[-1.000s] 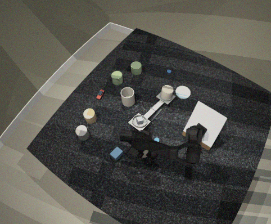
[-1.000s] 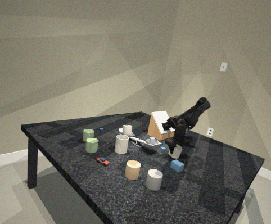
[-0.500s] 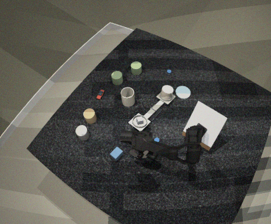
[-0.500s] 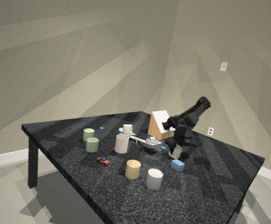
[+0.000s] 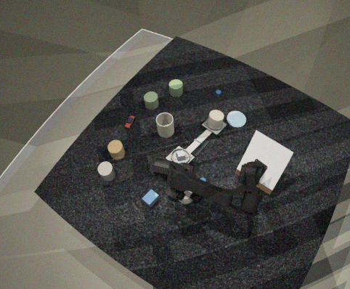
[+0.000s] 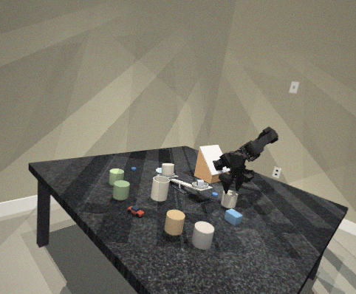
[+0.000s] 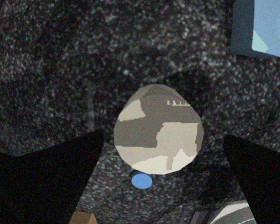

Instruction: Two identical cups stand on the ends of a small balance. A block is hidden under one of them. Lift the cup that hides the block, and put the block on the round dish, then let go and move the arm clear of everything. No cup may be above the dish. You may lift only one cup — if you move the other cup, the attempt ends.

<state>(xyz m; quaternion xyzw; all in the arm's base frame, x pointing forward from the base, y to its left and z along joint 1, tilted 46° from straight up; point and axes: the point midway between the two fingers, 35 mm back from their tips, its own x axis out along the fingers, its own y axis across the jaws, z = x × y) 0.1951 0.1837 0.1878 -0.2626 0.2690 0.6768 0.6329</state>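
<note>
Right now the grey block is 110 mm ahead of my gripper tip, 110 mm to the right of it and 10 mm above it. From my gripper tip the other things lie so: blue block (100 mm ahead, 100 mm to the left, 50 mm below); orange cylinder (390 mm ahead, 40 mm to the left, 40 mm below); grey cylinder (320 mm ahead, 140 mm to the left, 40 mm below).
</note>
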